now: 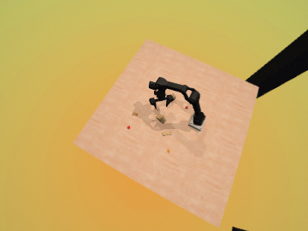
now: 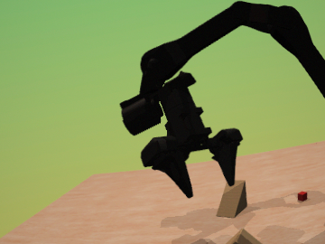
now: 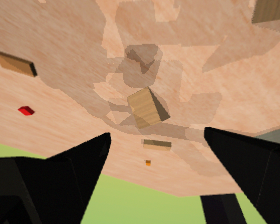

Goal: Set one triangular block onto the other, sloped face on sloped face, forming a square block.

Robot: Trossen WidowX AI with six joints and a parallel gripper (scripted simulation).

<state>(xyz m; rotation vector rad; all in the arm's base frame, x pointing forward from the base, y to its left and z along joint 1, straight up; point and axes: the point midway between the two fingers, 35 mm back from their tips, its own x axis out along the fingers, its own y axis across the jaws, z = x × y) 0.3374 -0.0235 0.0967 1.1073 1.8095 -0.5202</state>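
My gripper tip is 8 cm above the tan wooden triangular block, 6 cm to the right of it and 2 cm past it. From my gripper tip the other things lie so: small red cube (22 cm behind, 11 cm to the right, 10 cm below); then small orange piece (31 cm to the left, 16 cm behind, 10 cm below).
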